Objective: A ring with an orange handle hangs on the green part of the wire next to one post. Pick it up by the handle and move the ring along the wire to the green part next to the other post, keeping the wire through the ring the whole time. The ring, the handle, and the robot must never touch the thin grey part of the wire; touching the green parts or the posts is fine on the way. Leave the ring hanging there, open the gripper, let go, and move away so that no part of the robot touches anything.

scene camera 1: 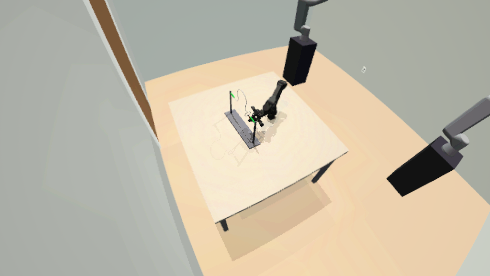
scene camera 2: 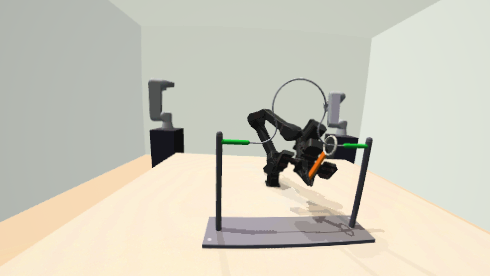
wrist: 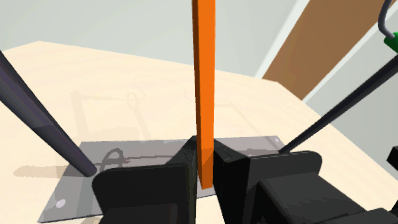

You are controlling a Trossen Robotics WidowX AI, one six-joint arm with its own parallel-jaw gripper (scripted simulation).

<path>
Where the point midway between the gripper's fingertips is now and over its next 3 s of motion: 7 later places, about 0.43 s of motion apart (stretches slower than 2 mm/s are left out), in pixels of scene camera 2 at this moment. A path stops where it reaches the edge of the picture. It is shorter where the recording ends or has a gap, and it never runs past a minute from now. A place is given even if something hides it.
The gripper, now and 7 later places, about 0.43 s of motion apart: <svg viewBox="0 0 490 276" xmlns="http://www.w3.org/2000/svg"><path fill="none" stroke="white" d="M310 185L319 186L325 186L329 186L333 186L335 187L335 190L332 185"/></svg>
</path>
